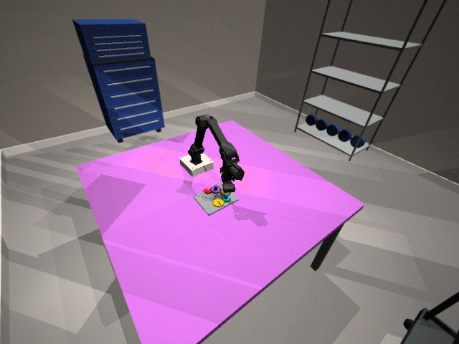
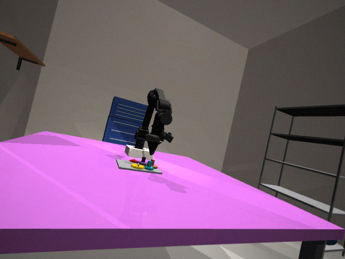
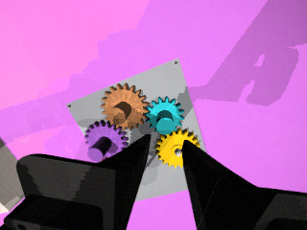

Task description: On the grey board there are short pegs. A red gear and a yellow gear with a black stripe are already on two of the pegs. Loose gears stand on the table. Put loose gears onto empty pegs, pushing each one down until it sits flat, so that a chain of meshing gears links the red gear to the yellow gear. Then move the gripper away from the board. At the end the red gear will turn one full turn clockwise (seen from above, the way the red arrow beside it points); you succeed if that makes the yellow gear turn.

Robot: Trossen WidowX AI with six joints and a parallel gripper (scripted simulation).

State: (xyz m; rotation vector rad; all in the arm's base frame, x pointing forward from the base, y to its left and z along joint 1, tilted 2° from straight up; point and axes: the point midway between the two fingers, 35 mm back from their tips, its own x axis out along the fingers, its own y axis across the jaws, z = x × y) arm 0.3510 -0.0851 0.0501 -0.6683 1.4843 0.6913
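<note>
Right now the cyan gear is 6 cm below my gripper tip. Also, from my gripper tip: yellow gear 6 cm below, 5 cm to the right, 1 cm behind; purple gear 10 cm behind, 6 cm below, 1 cm to the left; brown gear 6 cm below, 4 cm to the left, 4 cm behind.
</note>
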